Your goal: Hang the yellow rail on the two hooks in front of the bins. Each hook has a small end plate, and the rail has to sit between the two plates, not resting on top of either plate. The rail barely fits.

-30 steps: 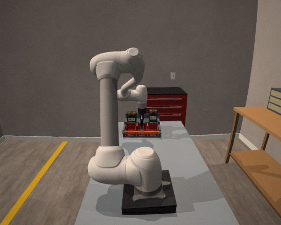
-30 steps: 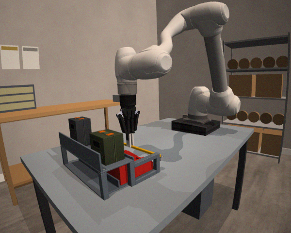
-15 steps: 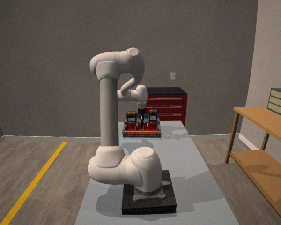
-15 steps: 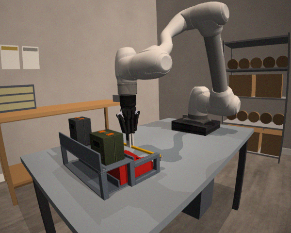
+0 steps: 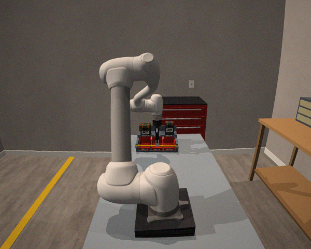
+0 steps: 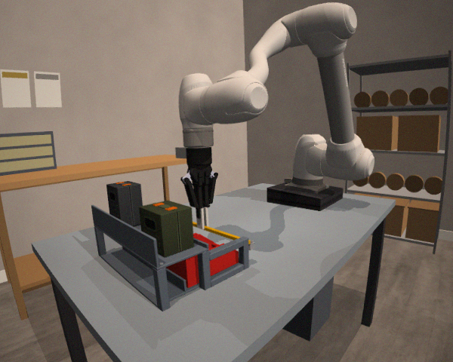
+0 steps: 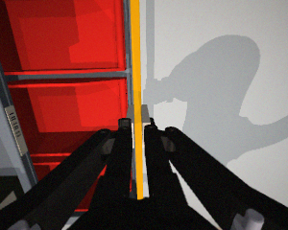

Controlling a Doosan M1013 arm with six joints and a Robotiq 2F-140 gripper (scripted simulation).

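The yellow rail lies 30 mm below my hand. Round my hand: green box: 210 mm ahead, 100 mm to the left, 50 mm above; then dark box: 190 mm ahead, 130 mm to the right, 60 mm above.
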